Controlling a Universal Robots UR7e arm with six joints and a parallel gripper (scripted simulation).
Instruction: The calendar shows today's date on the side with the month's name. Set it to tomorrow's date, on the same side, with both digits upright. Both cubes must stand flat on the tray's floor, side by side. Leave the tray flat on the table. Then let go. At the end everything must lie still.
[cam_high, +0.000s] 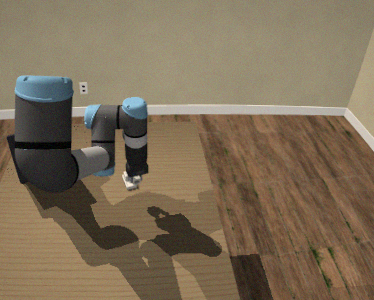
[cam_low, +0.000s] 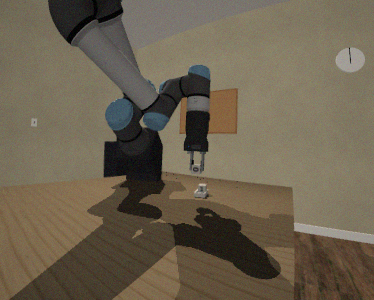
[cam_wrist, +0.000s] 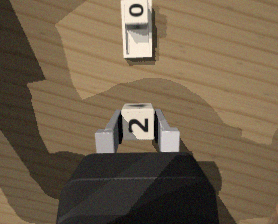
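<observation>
Now: hand 2 cm past the white tray, 10 cm to the right of it and 12 cm above it. Also, from my hand: white digit cube: 1 cm below.
</observation>
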